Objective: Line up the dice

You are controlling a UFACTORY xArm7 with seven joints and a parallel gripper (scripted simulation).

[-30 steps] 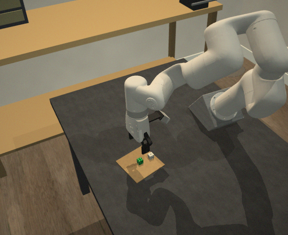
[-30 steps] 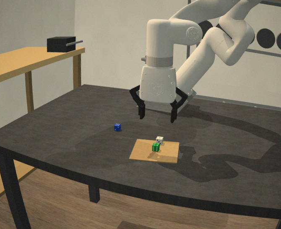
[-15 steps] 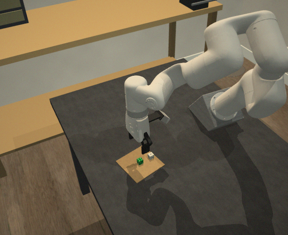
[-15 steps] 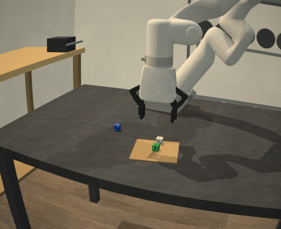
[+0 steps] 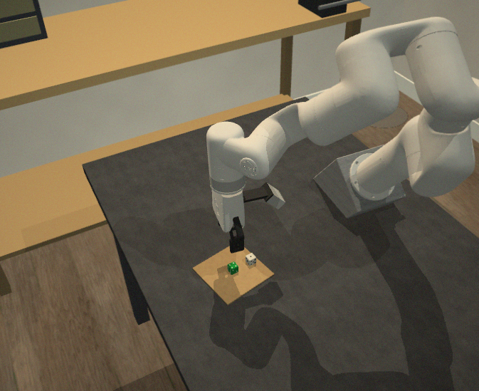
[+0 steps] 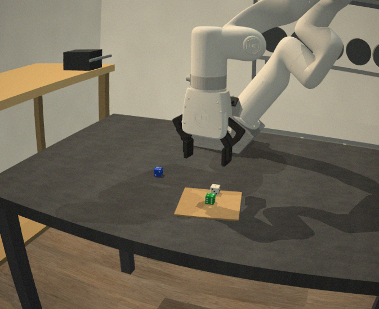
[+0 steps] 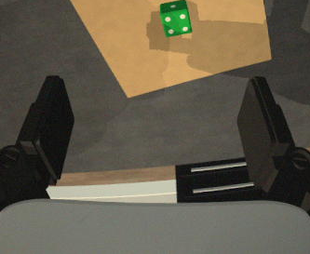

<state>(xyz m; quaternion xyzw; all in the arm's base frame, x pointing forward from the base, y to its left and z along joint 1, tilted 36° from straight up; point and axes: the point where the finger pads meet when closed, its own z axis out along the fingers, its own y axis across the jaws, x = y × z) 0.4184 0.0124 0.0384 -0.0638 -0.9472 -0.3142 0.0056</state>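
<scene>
My gripper is now 90 mm past the blue die, 160 mm to the left of it and 100 mm above it. From my hand the other things lie so: green die (10 mm to the left, 100 mm below); then white die (50 mm behind, 10 mm to the left, 100 mm below); then tan square mat (10 mm to the left, 110 mm below).
</scene>
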